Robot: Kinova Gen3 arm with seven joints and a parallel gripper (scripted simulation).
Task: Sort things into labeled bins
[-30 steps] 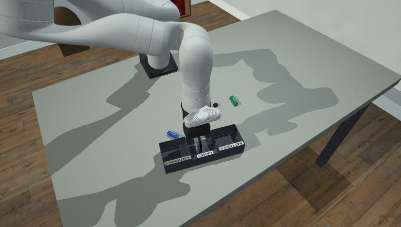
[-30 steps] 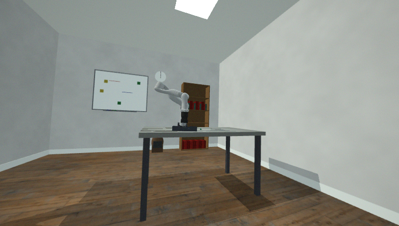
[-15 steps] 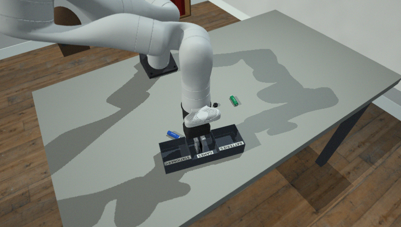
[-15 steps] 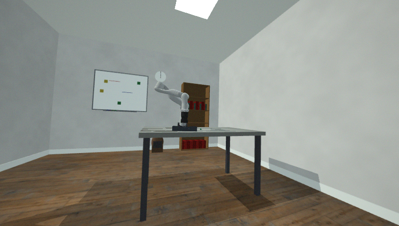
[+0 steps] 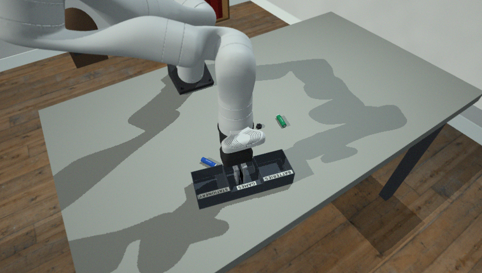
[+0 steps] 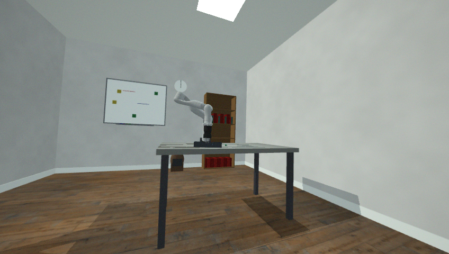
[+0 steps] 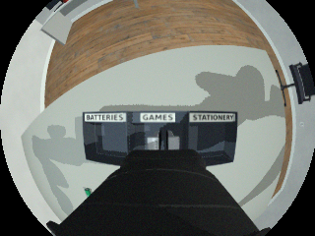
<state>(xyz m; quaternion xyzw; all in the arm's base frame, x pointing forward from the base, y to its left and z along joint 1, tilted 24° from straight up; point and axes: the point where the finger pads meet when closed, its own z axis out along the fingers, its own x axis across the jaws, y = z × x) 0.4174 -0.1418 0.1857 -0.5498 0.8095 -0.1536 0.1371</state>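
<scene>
Right now my hand is 10 cm past the small white thing, 4 cm to the right of it and 3 cm above it. The rest, counted from my hand: blue battery (10 cm behind, 3 cm below, 2 cm to the right); then blue block (12 cm behind, 11 cm to the left, 3 cm below); then black piece (18 cm to the left, 12 cm behind, 3 cm below).
</scene>
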